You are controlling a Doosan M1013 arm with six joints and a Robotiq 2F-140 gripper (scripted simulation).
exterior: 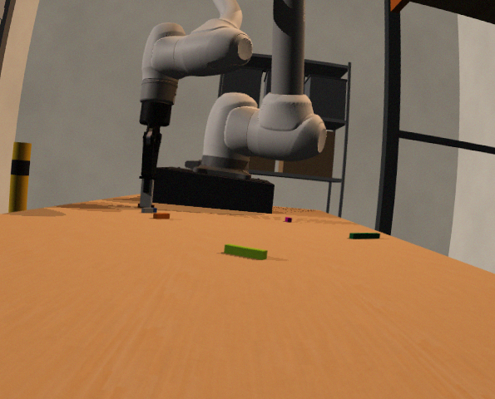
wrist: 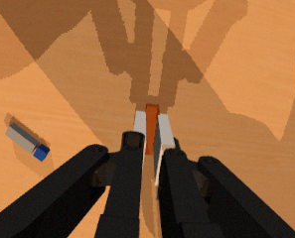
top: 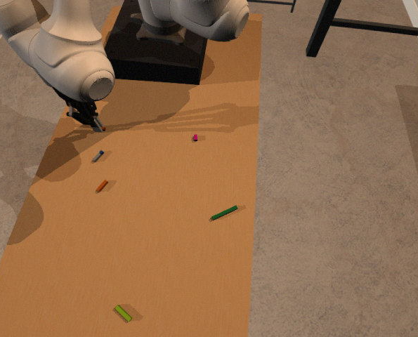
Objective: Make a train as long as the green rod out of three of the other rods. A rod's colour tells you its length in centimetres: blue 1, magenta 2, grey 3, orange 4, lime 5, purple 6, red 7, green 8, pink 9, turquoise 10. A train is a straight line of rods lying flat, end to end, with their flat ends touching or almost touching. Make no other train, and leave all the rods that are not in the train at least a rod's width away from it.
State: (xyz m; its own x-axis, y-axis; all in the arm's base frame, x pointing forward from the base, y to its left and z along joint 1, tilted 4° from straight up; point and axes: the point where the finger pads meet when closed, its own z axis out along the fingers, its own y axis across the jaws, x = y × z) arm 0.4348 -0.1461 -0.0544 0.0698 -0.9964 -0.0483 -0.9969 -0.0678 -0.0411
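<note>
Now: hand 110 mm short of the grey rod, 30 mm to the right of it and 30 mm above it. The rest, counted from my hand: green rod (230 mm ahead, 470 mm to the left, 30 mm below); magenta rod (10 mm behind, 340 mm to the left, 30 mm below); blue rod (90 mm ahead, 40 mm to the left, 30 mm below).
</note>
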